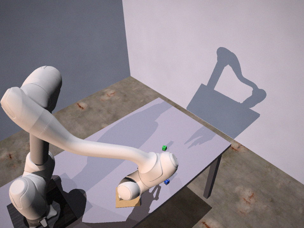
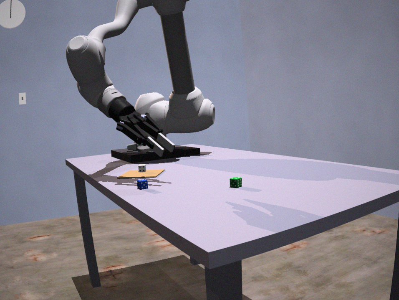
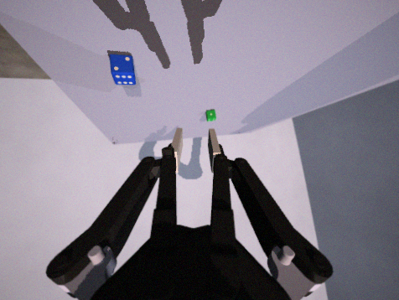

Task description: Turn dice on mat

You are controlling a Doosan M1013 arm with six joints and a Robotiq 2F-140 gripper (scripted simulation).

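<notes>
My hand is 110 mm above the blue die, 70 mm to the left of it and 10 mm short of it. From my hand the other things lie so: green die: 190 mm ahead, 130 mm to the left, 110 mm below; then white die: 260 mm behind, 100 mm below, 30 mm to the left; then tan mat: 220 mm behind, 120 mm below, 10 mm to the left.
</notes>
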